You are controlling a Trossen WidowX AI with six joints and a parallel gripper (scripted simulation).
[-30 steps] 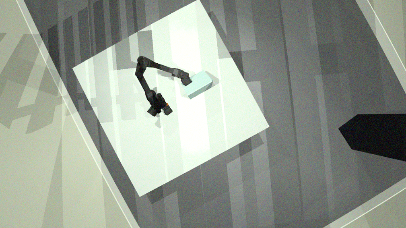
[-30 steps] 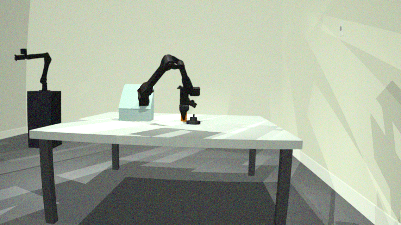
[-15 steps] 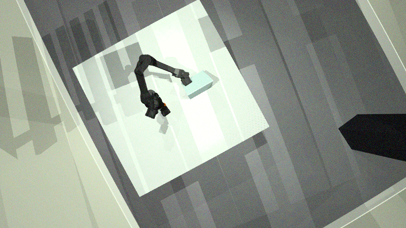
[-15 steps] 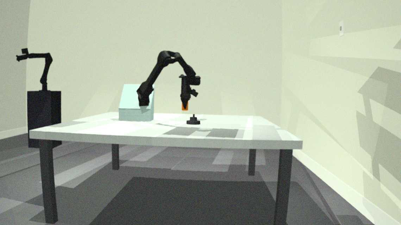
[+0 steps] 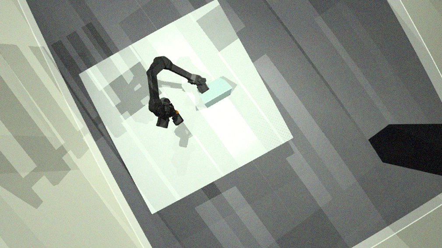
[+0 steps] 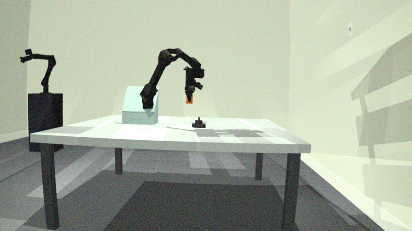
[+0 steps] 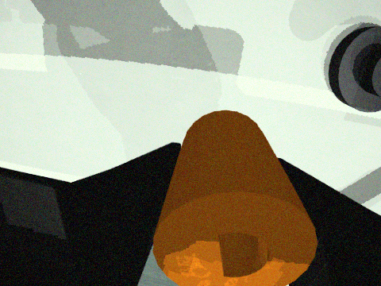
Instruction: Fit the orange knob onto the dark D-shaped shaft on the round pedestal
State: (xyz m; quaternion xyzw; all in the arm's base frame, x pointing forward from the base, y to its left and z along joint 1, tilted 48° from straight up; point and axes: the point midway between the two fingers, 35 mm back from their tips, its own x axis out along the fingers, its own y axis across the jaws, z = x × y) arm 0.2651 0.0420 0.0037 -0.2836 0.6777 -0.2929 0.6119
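Now: gripper tip 15 cm to the left of the pedestal, 11 cm above it and 6 cm short of it. From my gripper tip the other things lie so: orange knob (2 cm above).
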